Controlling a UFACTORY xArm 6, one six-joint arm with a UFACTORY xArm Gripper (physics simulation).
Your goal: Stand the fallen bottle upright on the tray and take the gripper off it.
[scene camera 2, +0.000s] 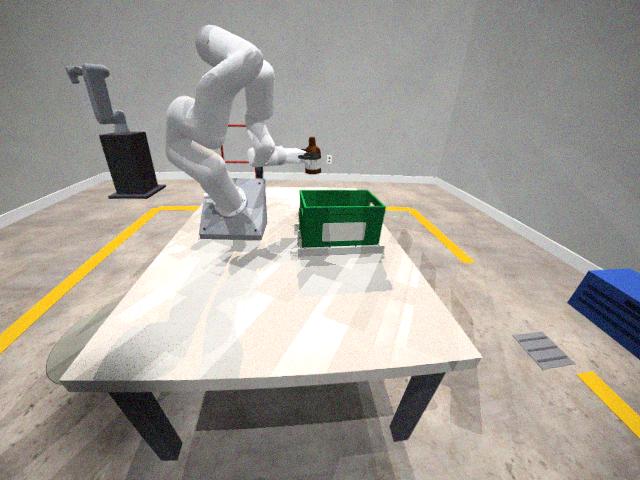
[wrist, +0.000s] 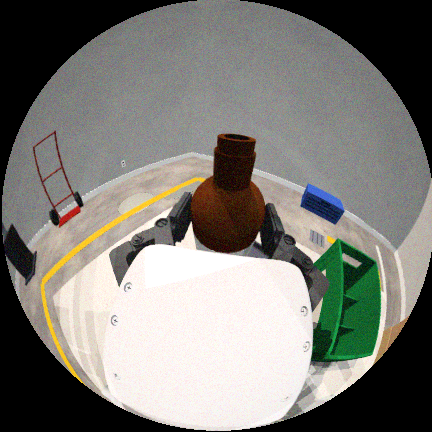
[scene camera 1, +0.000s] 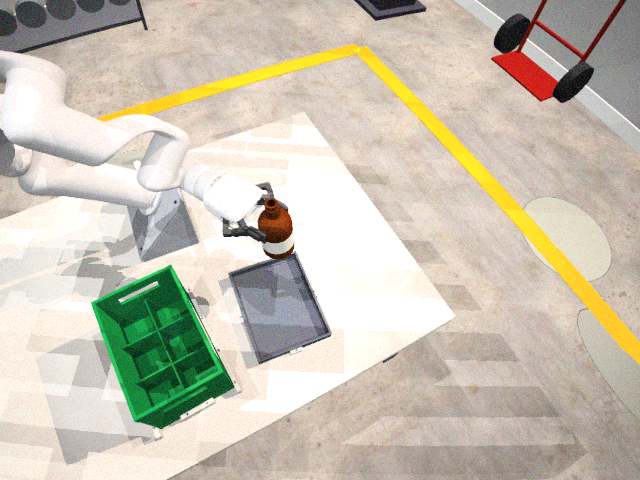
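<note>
A brown bottle with a white label is upright, neck up, between my fingers. My gripper is shut on the bottle's body from the side, with one finger on each side of it. In the second scene view the bottle hangs in the air, well above the level of the table. The grey tray lies on the table; in the first scene view the bottle's base shows at the tray's far edge. The crate hides the tray in the second scene view.
A green crate with compartments stands on the table beside the tray. The robot's base plate is behind them. A red hand truck and a blue box stand away from the table.
</note>
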